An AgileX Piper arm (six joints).
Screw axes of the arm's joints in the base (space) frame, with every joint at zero. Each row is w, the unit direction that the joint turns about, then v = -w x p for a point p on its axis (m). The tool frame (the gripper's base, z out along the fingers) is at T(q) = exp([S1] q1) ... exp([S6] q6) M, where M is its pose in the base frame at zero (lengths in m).
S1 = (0, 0, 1, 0, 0, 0)
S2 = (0, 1, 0, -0.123, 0, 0)
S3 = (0, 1, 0, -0.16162, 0, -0.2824)
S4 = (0.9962, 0, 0.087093, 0, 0.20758, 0)
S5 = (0, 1, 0, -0.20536, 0, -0.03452)
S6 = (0.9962, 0, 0.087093, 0, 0.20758, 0)
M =
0.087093 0 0.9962 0.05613
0 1 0 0
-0.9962 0 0.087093 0.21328
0 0 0 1
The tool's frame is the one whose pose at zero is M.
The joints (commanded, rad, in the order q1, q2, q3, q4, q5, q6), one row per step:
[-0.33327 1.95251 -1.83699 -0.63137 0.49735 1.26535]
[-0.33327 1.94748 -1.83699 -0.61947 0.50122 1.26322]
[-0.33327 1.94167 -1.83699 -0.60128 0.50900 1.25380]
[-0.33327 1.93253 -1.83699 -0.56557 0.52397 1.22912]
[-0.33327 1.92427 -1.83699 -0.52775 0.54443 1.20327]
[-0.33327 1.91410 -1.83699 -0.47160 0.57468 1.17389]
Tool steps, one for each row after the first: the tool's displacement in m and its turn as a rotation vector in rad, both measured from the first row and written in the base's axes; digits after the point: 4 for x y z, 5 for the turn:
[-0.0012 0.0007 0.0018 0.00902 -0.00449 -0.00170]
[-0.0027 0.0015 0.0036 0.01944 -0.00473 -0.00265]
[-0.0051 0.0031 0.0060 0.03621 0.00015 -0.00099]
[-0.0076 0.0046 0.0075 0.05618 0.01025 -0.00063]
[-0.0108 0.0071 0.0089 0.09351 0.02256 -0.00143]

